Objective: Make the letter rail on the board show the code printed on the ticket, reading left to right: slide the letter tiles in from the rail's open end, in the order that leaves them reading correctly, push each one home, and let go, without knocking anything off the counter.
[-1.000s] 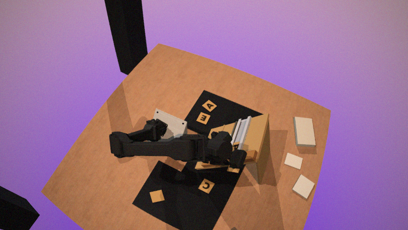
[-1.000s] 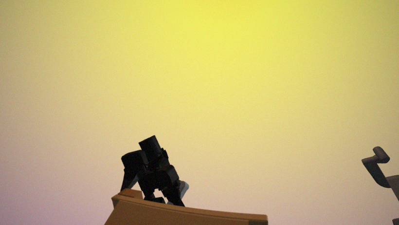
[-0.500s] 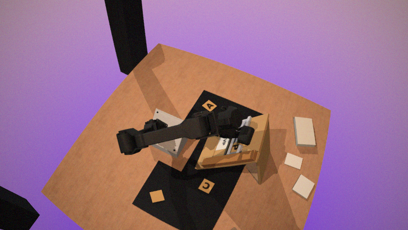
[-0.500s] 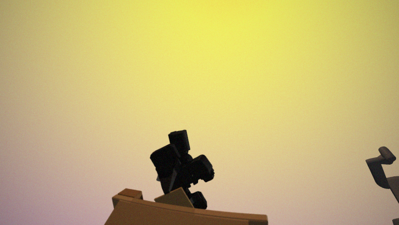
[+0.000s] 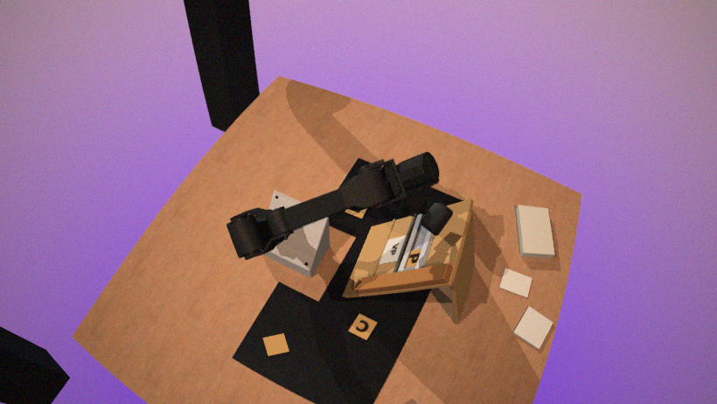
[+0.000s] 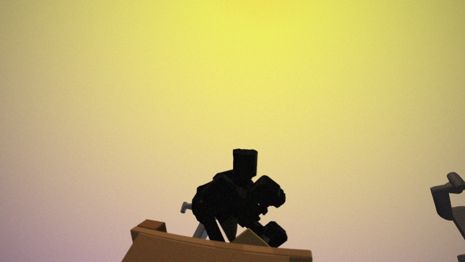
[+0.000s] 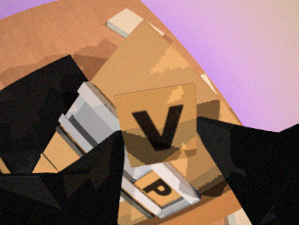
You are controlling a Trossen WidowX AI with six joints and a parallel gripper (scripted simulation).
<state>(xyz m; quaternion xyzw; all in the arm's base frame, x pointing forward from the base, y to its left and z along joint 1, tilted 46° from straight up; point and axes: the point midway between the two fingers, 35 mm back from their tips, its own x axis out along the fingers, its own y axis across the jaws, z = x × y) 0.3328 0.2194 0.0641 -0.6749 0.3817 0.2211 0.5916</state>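
The p tile lies 10 mm behind my gripper tip, 70 mm to the right of it and 90 mm below it. From my gripper tip the other things lie so: black mat 160 mm behind, 110 mm to the right, 260 mm below; v tile right at my gripper tip; white ticket 70 mm behind, 30 mm to the right, 160 mm below.
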